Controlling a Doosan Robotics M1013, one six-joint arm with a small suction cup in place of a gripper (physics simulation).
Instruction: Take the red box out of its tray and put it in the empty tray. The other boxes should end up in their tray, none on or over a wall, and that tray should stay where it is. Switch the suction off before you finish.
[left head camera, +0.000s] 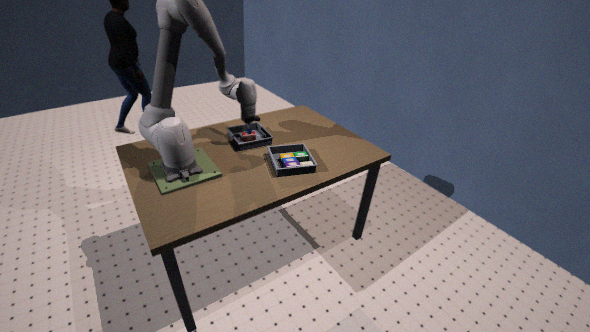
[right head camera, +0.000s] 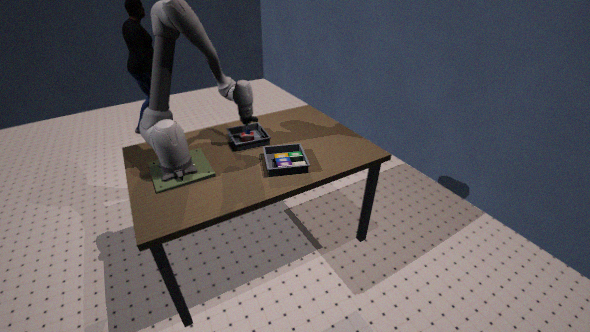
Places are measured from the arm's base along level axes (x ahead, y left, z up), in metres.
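Pixels of known places: hand at its tool point: (left head camera: 249, 133) (right head camera: 248, 134); arm's base at its link origin: (left head camera: 181, 168) (right head camera: 177, 168).
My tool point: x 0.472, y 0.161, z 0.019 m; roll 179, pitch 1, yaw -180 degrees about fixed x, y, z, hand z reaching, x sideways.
For each thing: its top centre in the pictures, then the offset to it from my tool point. Level surfaces: height alone.
- red box at its top centre: (left head camera: 249, 133) (right head camera: 247, 134) 0.006 m back, 0.008 m right, 0.008 m up
- far grey tray at its top centre: (left head camera: 249, 132) (right head camera: 247, 132) 0.002 m back, 0.002 m right, 0.014 m up
- wooden table at its surface level: 0.036 m down
The red box (left head camera: 248, 136) (right head camera: 246, 137) is inside the far grey tray (left head camera: 251, 144) (right head camera: 250, 144), near its middle. It looks low in the tray; whether it rests on the floor of the tray is too small to tell. My suction cup (left head camera: 249, 131) (right head camera: 247, 132) is over the top of the red box and appears to touch it; the views do not show whether the suction holds it. The near grey tray (left head camera: 294, 171) (right head camera: 289, 170) holds several boxes: orange (left head camera: 287, 156) (right head camera: 281, 156), green (left head camera: 301, 155) (right head camera: 296, 155), blue, purple and whitish. They lie inside its walls.
The trays stand apart on the wooden table (left head camera: 240, 200) (right head camera: 235, 192). The arm base stands on a green plate (left head camera: 210, 171) (right head camera: 205, 168) at the left of the table. A person (left head camera: 122, 45) (right head camera: 139, 45) stands beyond the table. A blue wall is at the right.
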